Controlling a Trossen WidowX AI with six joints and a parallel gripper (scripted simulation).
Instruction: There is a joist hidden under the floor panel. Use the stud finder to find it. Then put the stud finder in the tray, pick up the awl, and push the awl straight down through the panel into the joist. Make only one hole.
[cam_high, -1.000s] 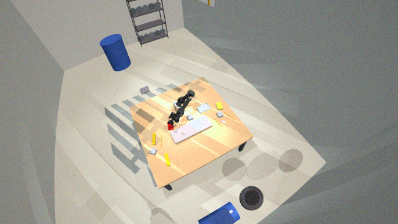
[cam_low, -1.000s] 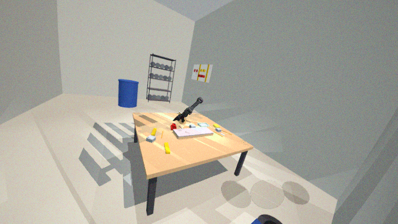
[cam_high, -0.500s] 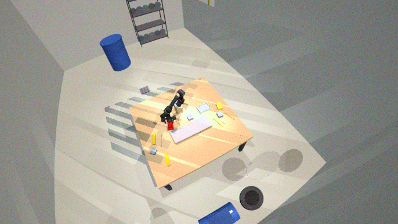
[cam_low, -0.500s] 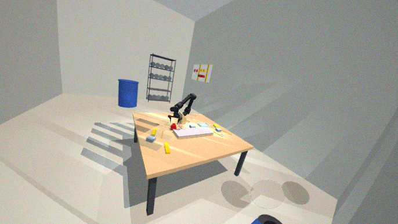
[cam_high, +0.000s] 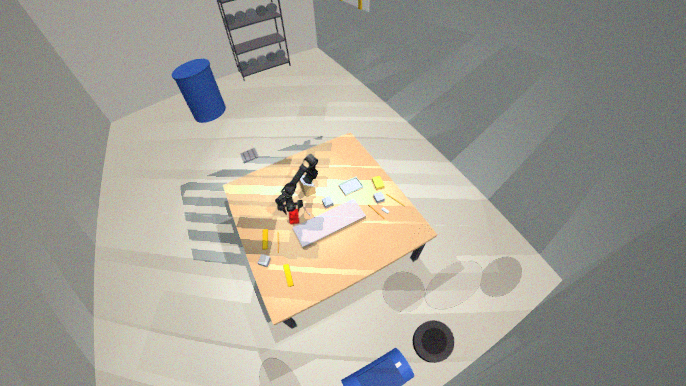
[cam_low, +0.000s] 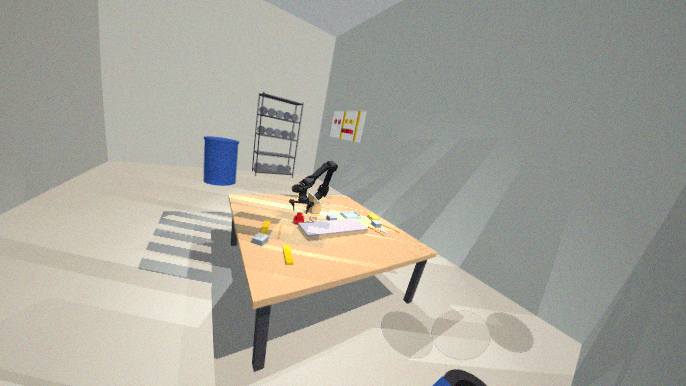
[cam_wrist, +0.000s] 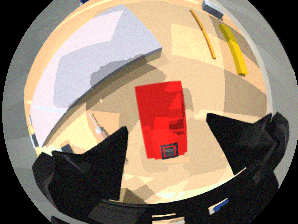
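My gripper tip is now 3 cm above the red stud finder, 2 cm past it and 1 cm to the right of it. Round my gripper tip: yellow block: 73 cm to the left, 11 cm ahead, 5 cm below; awl: 12 cm to the left, 6 cm below, 3 cm ahead; light blue tray: 53 cm to the left, 6 cm below, 1 cm ahead.
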